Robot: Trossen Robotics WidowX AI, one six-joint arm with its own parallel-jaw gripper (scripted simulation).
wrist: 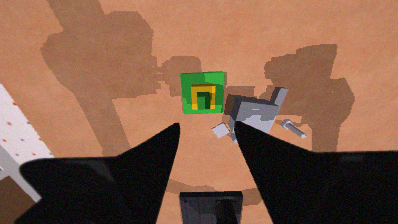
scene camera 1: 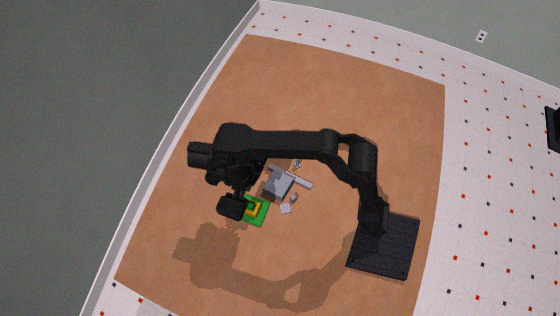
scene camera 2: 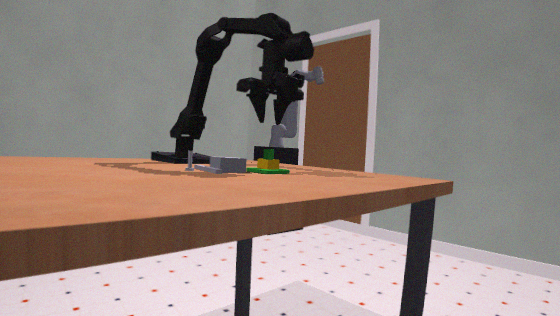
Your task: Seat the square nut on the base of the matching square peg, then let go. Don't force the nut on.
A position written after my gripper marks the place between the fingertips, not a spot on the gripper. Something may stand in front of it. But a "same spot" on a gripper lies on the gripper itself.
Scene:
my gripper: wrist 207,126; scene camera 1; scene camera 2
same spot on my gripper: [scene camera 1: 258,168] = [scene camera 2: 251,96]

